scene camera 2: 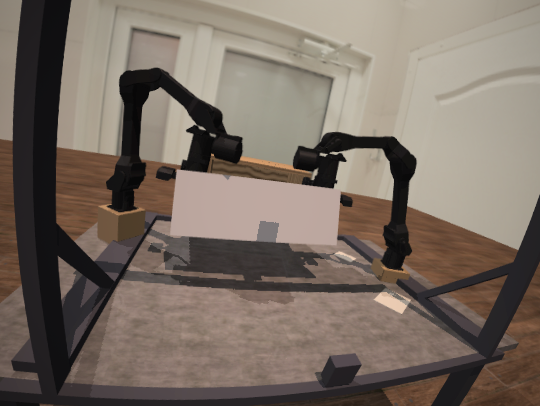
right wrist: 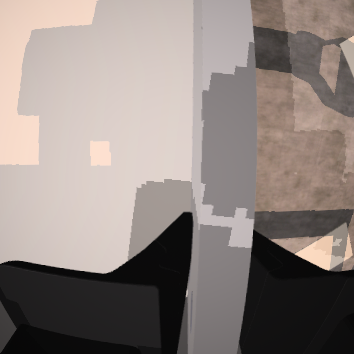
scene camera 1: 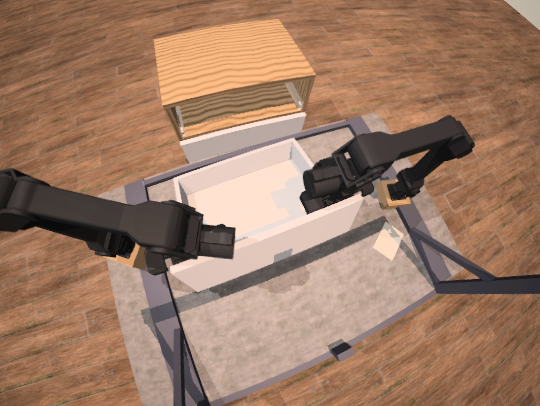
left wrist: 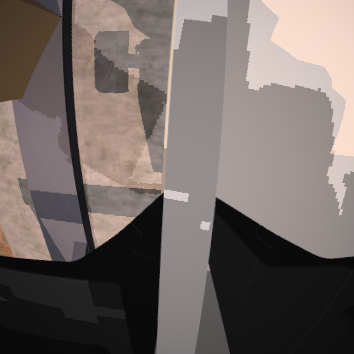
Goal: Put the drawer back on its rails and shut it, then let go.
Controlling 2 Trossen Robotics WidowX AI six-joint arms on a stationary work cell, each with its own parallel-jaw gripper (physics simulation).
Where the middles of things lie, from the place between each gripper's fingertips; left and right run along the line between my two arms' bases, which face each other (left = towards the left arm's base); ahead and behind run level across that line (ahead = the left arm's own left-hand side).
I see the white drawer (scene camera 1: 257,192) 50 mm ahead of my right hand and 200 mm to the left of it. Round my right hand: small dark block (scene camera 2: 340,369): 420 mm behind, 40 mm to the left, 130 mm below; white drawer front (scene camera 1: 216,143): 340 mm ahead, 170 mm to the left, 120 mm below; wooden cabinet (scene camera 1: 304,87): 510 mm ahead, 180 mm to the left, 100 mm below.
I see my left gripper 110 mm short of the white drawer, 180 mm to the left of it and 10 mm below it. The rest, counted from my left hand: tan arm base (scene camera 2: 112,225) 80 mm ahead, 220 mm to the left, 100 mm below; small dark block 360 mm behind, 340 mm to the right, 120 mm below; white drawer front 400 mm ahead, 210 mm to the right, 110 mm below.
